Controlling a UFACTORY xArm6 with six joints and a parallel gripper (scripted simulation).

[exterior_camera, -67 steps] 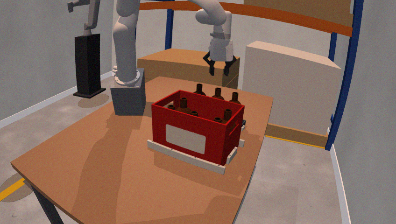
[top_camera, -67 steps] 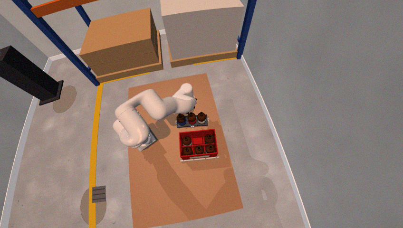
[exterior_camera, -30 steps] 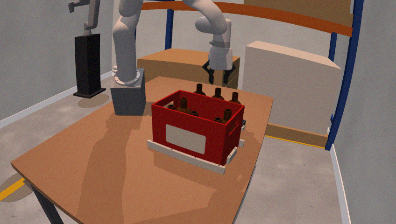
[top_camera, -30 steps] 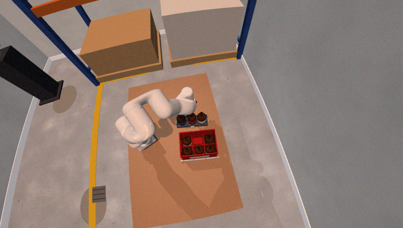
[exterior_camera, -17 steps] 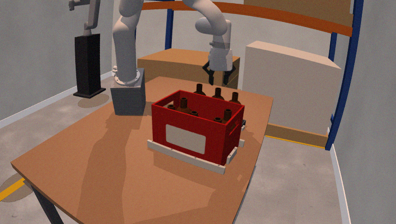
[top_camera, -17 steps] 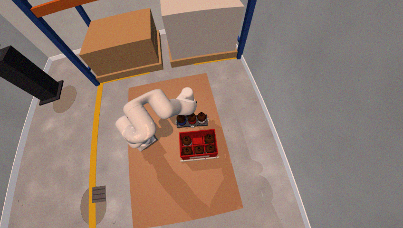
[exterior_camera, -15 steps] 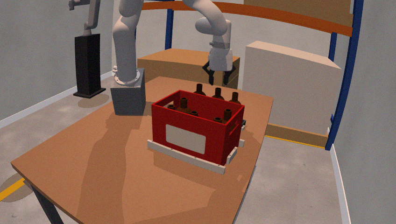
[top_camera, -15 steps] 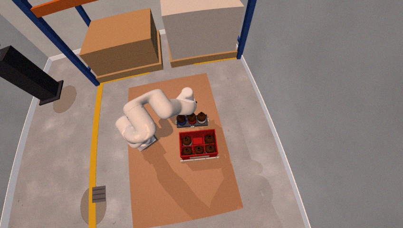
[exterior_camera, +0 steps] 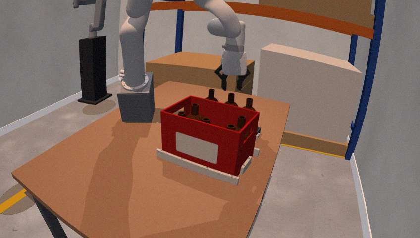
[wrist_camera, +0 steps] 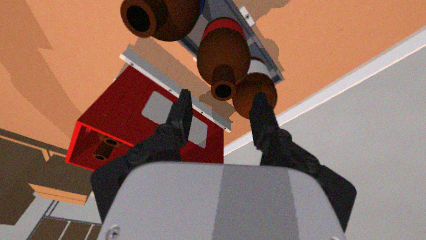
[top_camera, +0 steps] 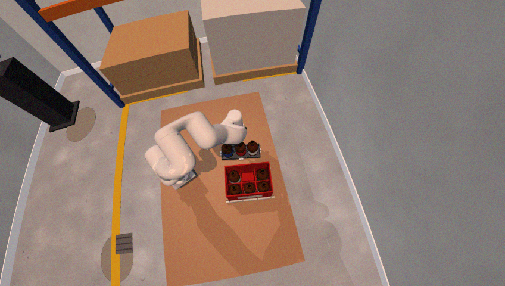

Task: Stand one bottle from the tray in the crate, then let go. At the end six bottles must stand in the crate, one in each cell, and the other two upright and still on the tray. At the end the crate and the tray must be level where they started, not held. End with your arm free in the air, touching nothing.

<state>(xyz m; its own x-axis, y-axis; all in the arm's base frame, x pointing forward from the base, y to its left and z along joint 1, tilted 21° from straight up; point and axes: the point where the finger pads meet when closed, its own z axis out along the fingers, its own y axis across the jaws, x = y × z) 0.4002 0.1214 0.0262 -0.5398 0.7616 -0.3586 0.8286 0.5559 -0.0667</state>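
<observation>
My gripper is now 18 cm above the grey tray. Also, from my hand: red crate: 1 cm behind, 25 cm to the right, 11 cm below.
</observation>
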